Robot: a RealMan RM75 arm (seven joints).
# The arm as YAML. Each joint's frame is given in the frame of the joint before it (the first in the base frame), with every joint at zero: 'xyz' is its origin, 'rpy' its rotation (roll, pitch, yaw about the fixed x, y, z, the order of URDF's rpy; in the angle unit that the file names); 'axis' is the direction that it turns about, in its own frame. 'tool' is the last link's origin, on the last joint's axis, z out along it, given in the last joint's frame.
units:
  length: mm
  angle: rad
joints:
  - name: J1
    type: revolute
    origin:
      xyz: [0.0, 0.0, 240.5]
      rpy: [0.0, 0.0, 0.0]
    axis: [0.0, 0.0, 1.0]
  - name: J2
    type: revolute
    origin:
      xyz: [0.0, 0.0, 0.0]
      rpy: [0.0, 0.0, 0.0]
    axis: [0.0, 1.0, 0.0]
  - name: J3
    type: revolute
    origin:
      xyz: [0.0, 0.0, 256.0]
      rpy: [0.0, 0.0, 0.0]
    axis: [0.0, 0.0, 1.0]
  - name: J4
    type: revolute
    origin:
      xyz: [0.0, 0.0, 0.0]
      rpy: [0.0, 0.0, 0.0]
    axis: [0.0, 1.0, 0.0]
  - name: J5
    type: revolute
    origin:
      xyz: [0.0, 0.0, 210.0]
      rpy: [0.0, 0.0, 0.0]
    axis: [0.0, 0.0, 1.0]
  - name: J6
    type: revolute
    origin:
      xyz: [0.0, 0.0, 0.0]
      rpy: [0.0, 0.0, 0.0]
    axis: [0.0, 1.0, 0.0]
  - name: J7
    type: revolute
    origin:
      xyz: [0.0, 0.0, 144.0]
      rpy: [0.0, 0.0, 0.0]
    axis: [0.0, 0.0, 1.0]
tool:
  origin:
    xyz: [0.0, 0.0, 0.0]
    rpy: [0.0, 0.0, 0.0]
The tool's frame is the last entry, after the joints.
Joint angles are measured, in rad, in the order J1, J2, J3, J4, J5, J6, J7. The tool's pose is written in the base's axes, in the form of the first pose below.
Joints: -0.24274 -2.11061 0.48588 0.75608 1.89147 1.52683 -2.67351
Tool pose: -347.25, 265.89, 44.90; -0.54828, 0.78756, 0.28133; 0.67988, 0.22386, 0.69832; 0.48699, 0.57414, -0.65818
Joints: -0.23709 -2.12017 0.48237 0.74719 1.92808 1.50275 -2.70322
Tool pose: -352.83, 261.62, 36.56; -0.58686, 0.77074, 0.24809; 0.66426, 0.28311, 0.69181; 0.46297, 0.57079, -0.67812
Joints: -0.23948 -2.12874 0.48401 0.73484 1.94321 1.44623 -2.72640
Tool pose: -358.65, 263.54, 30.22; -0.62301, 0.75529, 0.20343; 0.62918, 0.32936, 0.70402; 0.46474, 0.56661, -0.68042
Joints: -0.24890 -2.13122 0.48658 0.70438 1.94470 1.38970 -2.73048
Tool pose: -363.34, 267.30, 23.70; -0.64848, 0.74206, 0.16977; 0.59843, 0.35912, 0.71618; 0.47048, 0.56602, -0.67696
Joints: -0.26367 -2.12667 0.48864 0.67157 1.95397 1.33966 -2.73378
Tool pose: -367.75, 271.74, 18.62; -0.66435, 0.73466, 0.13752; 0.57686, 0.38699, 0.71936; 0.47527, 0.55723, -0.68089
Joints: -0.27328 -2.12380 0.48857 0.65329 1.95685 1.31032 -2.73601
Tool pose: -370.03, 274.85, 16.35; -0.67304, 0.72991, 0.11941; 0.56287, 0.40076, 0.72289; 0.47979, 0.55374, -0.68057
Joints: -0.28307 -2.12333 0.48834 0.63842 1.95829 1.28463 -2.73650
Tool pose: -371.12, 278.09, 13.86; -0.67904, 0.72643, 0.10584; 0.55193, 0.41012, 0.72607; 0.48403, 0.55144, -0.67943
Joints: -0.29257 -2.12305 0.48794 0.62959 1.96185 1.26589 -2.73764
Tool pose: -371.35, 281.29, 12.27; -0.68080, 0.72613, 0.09615; 0.54615, 0.41577, 0.72722; 0.48808, 0.54761, -0.67963
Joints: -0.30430 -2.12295 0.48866 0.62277 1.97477 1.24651 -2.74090
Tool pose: -371.33, 284.77, 10.06; -0.67876, 0.72957, 0.08375; 0.54533, 0.42436, 0.72286; 0.49184, 0.53632, -0.68590
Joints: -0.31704 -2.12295 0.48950 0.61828 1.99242 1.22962 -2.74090
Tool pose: -370.87, 288.35, 7.87; -0.67058, 0.73834, 0.07195; 0.55042, 0.43019, 0.71552; 0.49734, 0.51942, -0.69488
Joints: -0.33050 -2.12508 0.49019 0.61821 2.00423 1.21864 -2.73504
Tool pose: -368.53, 292.73, 6.16; -0.65692, 0.75084, 0.06848; 0.56035, 0.42545, 0.71064; 0.50444, 0.50520, -0.70022
